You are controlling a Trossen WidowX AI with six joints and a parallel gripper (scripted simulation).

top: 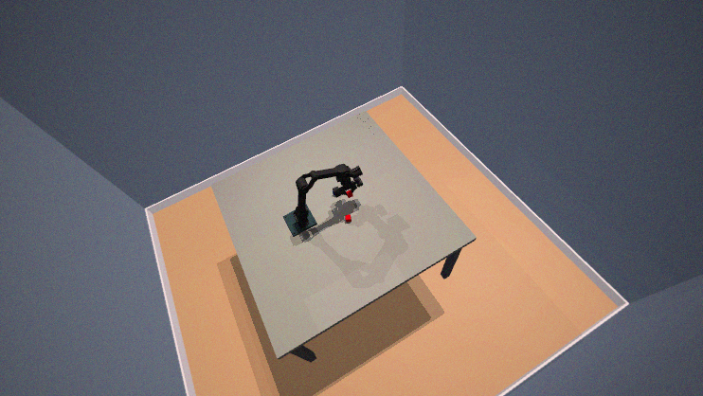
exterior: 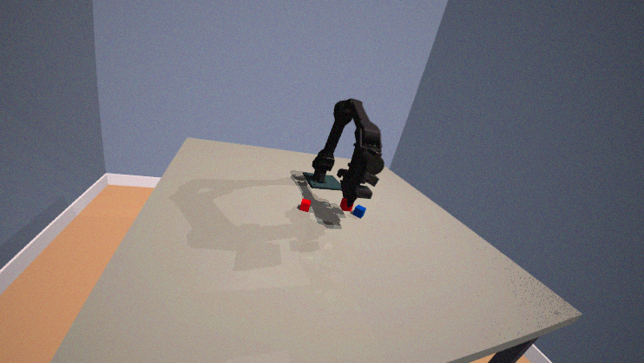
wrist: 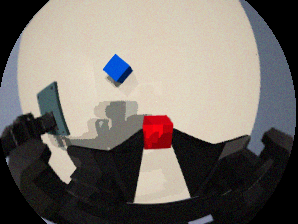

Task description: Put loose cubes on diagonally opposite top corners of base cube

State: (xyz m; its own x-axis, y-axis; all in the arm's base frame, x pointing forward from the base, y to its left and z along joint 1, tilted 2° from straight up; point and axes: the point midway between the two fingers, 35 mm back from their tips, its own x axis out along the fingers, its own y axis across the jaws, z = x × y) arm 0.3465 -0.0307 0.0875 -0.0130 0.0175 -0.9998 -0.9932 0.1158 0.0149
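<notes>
The blue cube lies 10 cm to the left of my gripper tip, 6 cm below it and 5 cm behind it.
</notes>
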